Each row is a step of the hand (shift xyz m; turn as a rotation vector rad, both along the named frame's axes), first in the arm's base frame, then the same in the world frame.
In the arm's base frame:
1: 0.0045 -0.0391 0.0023 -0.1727 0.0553 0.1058
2: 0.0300 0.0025 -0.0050 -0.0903 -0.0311 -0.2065
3: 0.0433 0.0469 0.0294 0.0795 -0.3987 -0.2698
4: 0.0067 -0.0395 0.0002 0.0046 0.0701 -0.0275
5: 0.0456 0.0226 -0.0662 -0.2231 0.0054 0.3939
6: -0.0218 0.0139 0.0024 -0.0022 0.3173 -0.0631
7: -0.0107 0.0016 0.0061 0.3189 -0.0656 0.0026
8: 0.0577 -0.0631 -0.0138 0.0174 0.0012 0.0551
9: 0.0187 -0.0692 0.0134 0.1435 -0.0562 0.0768
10: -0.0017 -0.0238 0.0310 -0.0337 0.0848 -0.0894
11: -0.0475 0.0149 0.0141 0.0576 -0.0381 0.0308
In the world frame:
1: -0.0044 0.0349 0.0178 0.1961 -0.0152 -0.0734
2: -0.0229 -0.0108 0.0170 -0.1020 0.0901 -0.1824
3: -0.0015 -0.0621 0.0329 -0.2896 0.3921 0.0215
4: -0.0074 0.0349 0.0182 -0.0181 -0.0627 -0.0378
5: -0.0779 -0.0248 -0.0172 0.4439 0.0013 0.0889
6: 0.0170 -0.0067 -0.0185 -0.0204 -0.2866 -0.1486
7: 0.0117 0.0008 -0.0042 -0.2082 -0.0378 0.2474
8: -0.0528 0.0435 0.0532 0.0309 -0.0153 0.0464
9: -0.0075 0.0569 0.0450 -0.0383 -0.0041 0.1678
10: 0.0227 0.0179 0.0263 -0.0395 -0.0548 -0.1084
11: 0.0425 -0.0015 -0.0295 -0.0167 0.0129 0.0726

